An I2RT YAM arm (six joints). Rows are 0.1 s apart.
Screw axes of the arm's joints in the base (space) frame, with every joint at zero. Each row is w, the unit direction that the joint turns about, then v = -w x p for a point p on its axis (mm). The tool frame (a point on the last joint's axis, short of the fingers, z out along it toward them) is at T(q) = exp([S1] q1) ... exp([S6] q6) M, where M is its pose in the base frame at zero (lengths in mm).
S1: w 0 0 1 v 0 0 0
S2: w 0 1 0 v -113.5 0 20
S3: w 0 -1 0 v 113.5 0 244
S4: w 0 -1 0 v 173.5 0 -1
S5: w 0 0 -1 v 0 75 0
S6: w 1 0 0 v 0 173.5 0
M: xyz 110.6 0 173.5 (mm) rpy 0 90 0 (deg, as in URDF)
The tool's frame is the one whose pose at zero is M.
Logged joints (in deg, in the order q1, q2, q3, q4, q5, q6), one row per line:
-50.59, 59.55, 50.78, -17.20, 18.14, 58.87
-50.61, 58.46, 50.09, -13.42, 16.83, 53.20
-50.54, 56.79, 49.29, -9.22, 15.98, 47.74
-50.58, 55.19, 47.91, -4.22, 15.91, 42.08
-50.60, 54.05, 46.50, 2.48, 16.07, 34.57
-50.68, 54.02, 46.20, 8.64, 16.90, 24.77
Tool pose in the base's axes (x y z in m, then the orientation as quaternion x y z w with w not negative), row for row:
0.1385, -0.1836, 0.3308, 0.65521, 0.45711, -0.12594, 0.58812
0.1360, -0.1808, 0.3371, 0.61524, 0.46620, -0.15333, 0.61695
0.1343, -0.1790, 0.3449, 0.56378, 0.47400, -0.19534, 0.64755
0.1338, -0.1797, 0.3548, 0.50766, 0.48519, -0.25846, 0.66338
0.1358, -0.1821, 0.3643, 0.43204, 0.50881, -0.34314, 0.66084
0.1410, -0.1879, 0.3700, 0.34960, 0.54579, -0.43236, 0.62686
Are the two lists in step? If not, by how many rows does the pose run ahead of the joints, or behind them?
The pose runs 2 rows ahead of the joints: the pose in row i belongs to the joints in row i + 2.
